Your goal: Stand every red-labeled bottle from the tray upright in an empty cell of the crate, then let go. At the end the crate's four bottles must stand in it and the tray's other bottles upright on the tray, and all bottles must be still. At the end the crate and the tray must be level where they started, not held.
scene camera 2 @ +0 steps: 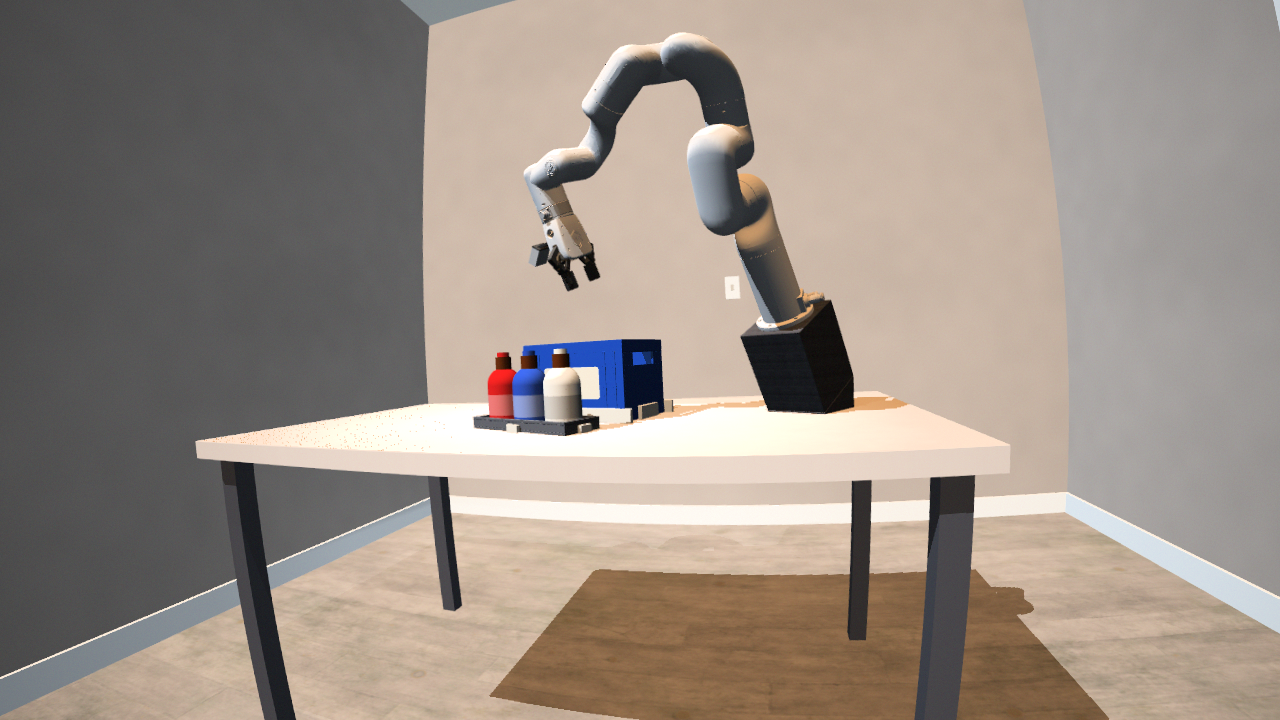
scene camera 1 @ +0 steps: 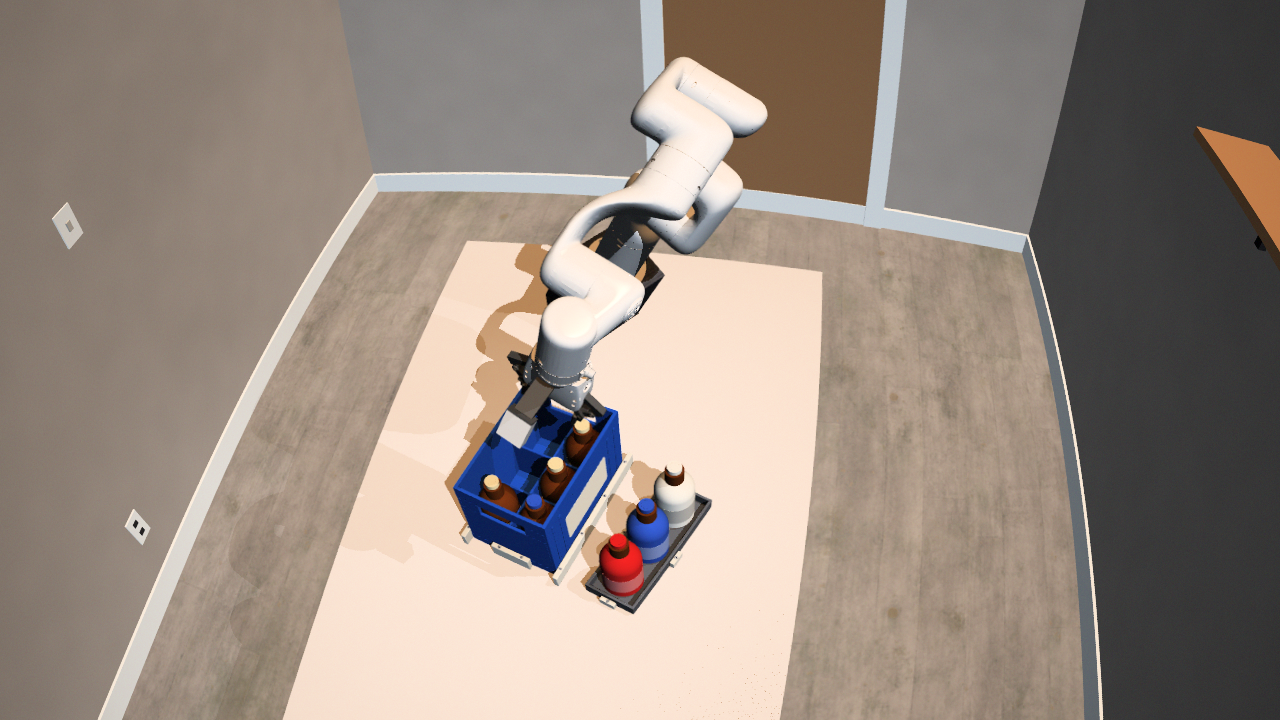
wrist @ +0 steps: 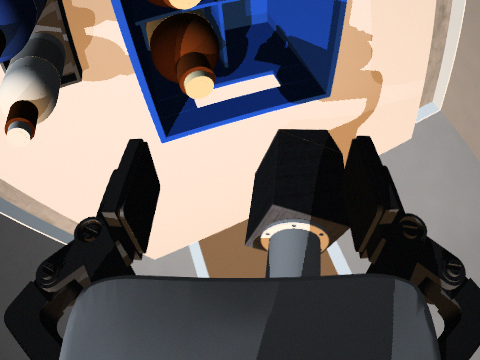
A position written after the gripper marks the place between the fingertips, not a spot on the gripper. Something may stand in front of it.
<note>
In view: the gripper [scene camera 1: 551, 402], a red-labeled bottle [scene camera 1: 621, 567], a blue crate [scene camera 1: 546, 545], a white-labeled bottle [scene camera 2: 562, 386], a blue-labeled bottle [scene camera 1: 649, 529] and a tray [scene camera 1: 703, 504].
The red-labeled bottle also shows in scene camera 2 [scene camera 2: 500, 396]. The blue crate is seen too in scene camera 2 [scene camera 2: 623, 374] and in the wrist view [wrist: 301, 51]. The white-labeled bottle also shows in scene camera 1 [scene camera 1: 674, 489]. The wrist view misses the red-labeled bottle: it is out of frame.
</note>
